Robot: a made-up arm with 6 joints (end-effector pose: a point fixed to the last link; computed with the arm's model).
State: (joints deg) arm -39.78 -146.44 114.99 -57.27 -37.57 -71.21
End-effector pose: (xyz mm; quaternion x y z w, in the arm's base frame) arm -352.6 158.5 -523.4 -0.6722 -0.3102 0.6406 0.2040
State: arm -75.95 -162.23 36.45 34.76 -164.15 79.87
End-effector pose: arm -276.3 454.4 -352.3 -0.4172 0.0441 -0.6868 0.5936
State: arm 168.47 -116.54 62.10 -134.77 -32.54 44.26
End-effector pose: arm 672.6 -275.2 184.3 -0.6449 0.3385 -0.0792 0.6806
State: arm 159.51 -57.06 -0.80 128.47 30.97 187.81
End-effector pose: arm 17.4 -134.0 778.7 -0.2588 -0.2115 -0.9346 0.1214
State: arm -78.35 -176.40 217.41 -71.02 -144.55 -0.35
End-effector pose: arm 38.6 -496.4 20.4 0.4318 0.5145 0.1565 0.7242
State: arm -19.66 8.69 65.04 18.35 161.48 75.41
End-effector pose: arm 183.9 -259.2 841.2 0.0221 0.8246 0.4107 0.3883
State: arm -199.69 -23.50 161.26 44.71 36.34 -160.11
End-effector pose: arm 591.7 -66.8 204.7 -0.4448 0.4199 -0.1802 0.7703
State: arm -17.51 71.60 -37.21 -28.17 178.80 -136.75
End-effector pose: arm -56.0 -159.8 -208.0 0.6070 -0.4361 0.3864 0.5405
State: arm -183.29 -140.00 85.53 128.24 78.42 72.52
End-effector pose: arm 391.6 -141.5 -500.8 -0.3442 0.0324 -0.4846 0.8035
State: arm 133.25 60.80 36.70 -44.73 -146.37 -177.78
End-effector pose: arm -321.3 540.6 -52.3 -0.2903 0.2130 -0.5302 0.7676
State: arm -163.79 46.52 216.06 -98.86 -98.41 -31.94
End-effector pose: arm 264.2 46.0 598.3 -0.2621 0.3278 -0.5584 0.7155
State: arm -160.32 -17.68 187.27 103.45 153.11 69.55
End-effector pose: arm 433.0 107.4 12.3 -0.1456 -0.2554 -0.8488 0.4394
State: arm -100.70 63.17 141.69 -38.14 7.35 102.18
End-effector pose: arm -229.9 -403.3 721.3 -0.6623 -0.0664 -0.7373 0.1155
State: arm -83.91 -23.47 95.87 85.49 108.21 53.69
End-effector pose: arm -68.9 503.8 715.3 0.7298 0.1102 -0.1112 0.6655
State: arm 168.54 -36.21 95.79 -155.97 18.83 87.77
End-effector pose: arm 376.8 -255.3 770.3 -0.7427 -0.2791 -0.4539 0.4055
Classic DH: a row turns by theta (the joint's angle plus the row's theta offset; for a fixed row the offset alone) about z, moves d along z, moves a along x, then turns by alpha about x. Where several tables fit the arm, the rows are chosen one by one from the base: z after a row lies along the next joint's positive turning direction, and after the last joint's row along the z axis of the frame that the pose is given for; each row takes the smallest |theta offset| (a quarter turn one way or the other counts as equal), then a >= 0, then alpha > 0; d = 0 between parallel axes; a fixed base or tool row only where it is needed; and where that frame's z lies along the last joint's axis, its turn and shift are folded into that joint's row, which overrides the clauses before.
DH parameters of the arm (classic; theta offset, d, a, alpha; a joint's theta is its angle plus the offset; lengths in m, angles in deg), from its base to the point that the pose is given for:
joint 1: 0 0.149 0 -90
joint 2: -90 0 0.252 180
joint 3: 0 0 0 -90
joint 4: 0 -0.492 0 90
joint 5: 0 0.192 0 -90
joint 6: 90 0 0 90
tool (fixed): -90 0 0 0

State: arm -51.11 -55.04 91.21 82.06 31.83 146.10
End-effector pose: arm -473.5 544.7 408.6 -0.0284 -0.3278 0.6510 0.6841
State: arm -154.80 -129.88 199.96 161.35 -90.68 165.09
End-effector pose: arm -160.4 -276.5 -206.7 -0.4576 -0.2969 -0.8311 0.1087
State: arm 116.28 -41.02 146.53 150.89 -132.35 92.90
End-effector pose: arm 133.3 -648.9 181.9 0.1093 0.4796 0.5248 0.6947
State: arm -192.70 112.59 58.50 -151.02 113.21 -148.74
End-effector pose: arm -471.9 -65.8 -400.9 0.9804 0.1308 -0.0597 0.1346
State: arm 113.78 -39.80 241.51 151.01 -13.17 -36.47
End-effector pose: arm -164.3 -43.5 -121.6 0.6730 0.4192 -0.5930 0.1402
